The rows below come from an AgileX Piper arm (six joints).
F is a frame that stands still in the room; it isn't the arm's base.
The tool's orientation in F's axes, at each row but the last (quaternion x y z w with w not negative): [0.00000 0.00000 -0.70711 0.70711]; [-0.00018 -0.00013 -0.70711 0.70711]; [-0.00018 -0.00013 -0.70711 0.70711]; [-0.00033 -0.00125 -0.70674 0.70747]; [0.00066 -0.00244 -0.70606 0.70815]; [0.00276 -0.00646 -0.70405 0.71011]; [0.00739 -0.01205 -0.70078 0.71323]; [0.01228 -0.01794 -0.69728 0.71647]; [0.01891 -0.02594 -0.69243 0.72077]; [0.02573 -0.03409 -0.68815 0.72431]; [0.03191 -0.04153 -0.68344 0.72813]
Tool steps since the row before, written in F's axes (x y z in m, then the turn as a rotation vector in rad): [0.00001 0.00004 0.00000 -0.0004 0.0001 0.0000]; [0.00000 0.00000 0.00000 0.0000 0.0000 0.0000]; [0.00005 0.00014 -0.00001 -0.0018 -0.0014 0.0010]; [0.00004 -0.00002 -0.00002 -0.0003 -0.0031 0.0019]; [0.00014 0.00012 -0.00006 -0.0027 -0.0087 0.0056]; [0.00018 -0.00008 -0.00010 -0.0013 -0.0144 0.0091]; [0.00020 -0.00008 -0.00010 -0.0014 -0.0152 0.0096]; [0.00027 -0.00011 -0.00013 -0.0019 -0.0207 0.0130]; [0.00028 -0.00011 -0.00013 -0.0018 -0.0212 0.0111]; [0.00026 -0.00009 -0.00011 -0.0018 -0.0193 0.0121]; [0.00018 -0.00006 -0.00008 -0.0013 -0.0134 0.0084]
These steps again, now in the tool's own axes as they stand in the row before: [-0.00004 0.00001 0.00000 -0.0001 -0.0004 0.0000]; [0.00000 0.00000 0.00000 0.0000 0.0000 0.0000]; [-0.00014 0.00005 -0.00001 0.0014 -0.0018 0.0010]; [0.00002 0.00004 -0.00002 0.0031 -0.0003 0.0019]; [-0.00012 0.00014 -0.00006 0.0087 -0.0027 0.0056]; [0.00008 0.00018 -0.00010 0.0144 -0.0013 0.0090]; [0.00008 0.00020 -0.00011 0.0152 -0.0014 0.0095]; [0.00012 0.00026 -0.00014 0.0208 -0.0019 0.0129]; [0.00012 0.00027 -0.00015 0.0212 -0.0019 0.0110]; [0.00010 0.00024 -0.00013 0.0194 -0.0018 0.0120]; [0.00007 0.00017 -0.00010 0.0134 -0.0013 0.0084]
